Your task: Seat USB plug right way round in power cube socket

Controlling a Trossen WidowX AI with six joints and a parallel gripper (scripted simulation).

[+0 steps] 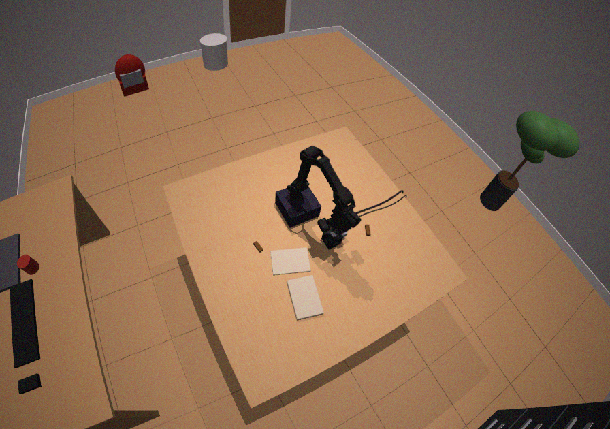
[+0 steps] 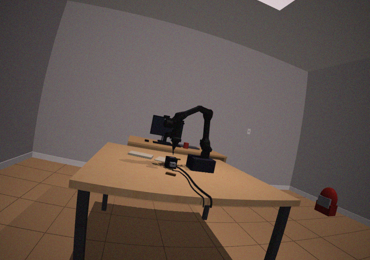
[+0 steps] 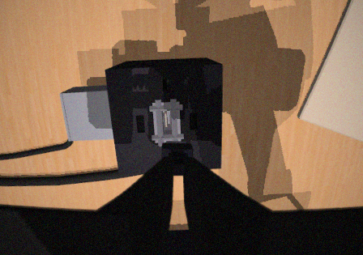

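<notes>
Now: the usb plug 2 cm below my gripper tip. Also, from my gripper tip: grey-rimmed socket (1 cm to the left, 7 cm below).
</notes>
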